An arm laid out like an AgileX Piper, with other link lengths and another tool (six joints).
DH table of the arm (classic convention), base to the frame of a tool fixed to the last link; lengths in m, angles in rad. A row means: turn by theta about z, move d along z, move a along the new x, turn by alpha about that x. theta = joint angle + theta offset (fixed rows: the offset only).
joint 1: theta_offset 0  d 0.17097  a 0  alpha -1.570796
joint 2: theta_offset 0.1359  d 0  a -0.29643  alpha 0
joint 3: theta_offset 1.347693  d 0  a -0.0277  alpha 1.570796
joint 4: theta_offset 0  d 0.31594  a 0  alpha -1.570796
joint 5: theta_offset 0  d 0  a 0  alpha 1.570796
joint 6: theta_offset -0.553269  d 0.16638  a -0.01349  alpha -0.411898
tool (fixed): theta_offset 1.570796  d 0.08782  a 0  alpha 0
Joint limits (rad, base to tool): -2.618..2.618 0..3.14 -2.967..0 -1.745..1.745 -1.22..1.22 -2.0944..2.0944
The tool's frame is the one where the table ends.
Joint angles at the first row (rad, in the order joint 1, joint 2, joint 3, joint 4, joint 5, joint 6):
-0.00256 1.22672 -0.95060 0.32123 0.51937 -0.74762
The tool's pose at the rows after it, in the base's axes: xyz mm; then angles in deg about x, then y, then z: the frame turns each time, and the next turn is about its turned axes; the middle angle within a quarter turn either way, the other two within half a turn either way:
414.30, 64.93, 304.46, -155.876, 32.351, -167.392
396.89, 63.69, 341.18, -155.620, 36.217, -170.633
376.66, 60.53, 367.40, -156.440, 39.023, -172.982
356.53, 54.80, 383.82, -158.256, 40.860, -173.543
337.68, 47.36, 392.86, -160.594, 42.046, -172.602
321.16, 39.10, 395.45, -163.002, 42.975, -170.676
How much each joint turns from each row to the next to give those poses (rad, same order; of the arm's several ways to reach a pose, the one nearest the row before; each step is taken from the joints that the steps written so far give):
-0.00584 -0.09608 -0.01583 -0.00723 0.01792 0.00290
-0.00167 -0.09404 -0.00923 -0.01336 0.02607 -0.01607
-0.00061 -0.08558 -0.00370 -0.03195 0.03336 -0.00711
-0.00017 -0.07391 -0.00038 -0.05131 0.04030 0.01632
0.00001 -0.06481 0.00478 -0.05905 0.04164 0.03271
-0.00002 -0.05961 0.01736 -0.05818 0.03122 0.04162

